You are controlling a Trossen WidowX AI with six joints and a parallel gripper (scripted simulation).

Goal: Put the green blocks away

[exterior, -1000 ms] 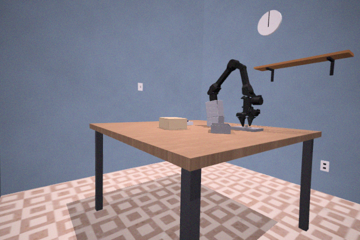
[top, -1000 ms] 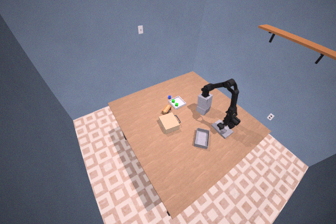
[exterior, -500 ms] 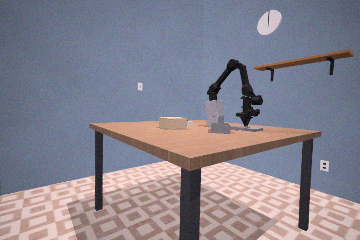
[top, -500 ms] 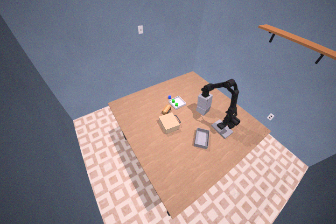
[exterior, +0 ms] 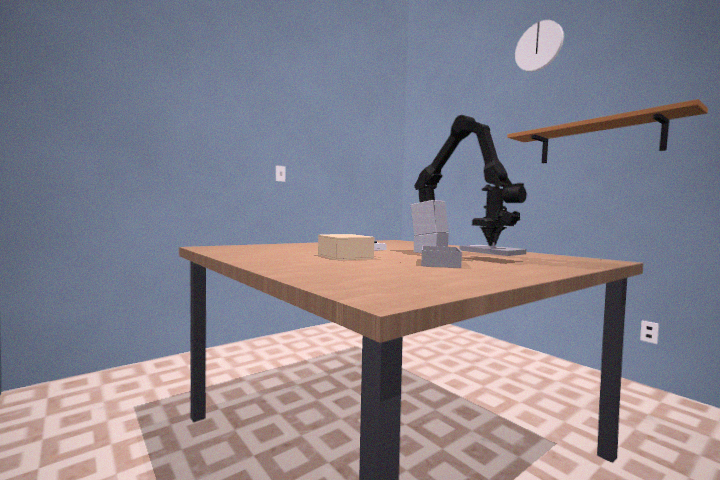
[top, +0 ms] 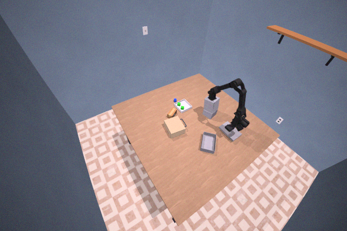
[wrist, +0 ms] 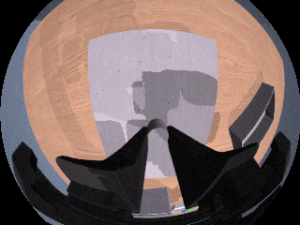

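Right now the small wooden container is 470 mm to the right of my hand, 370 mm ahead of it and 50 mm below it. Round my hand: grey lidded box: 40 mm below; drawer: 430 mm ahead, 300 mm to the right, 50 mm below; tan drawer cabinet: 450 mm ahead, 310 mm to the right, 50 mm below.
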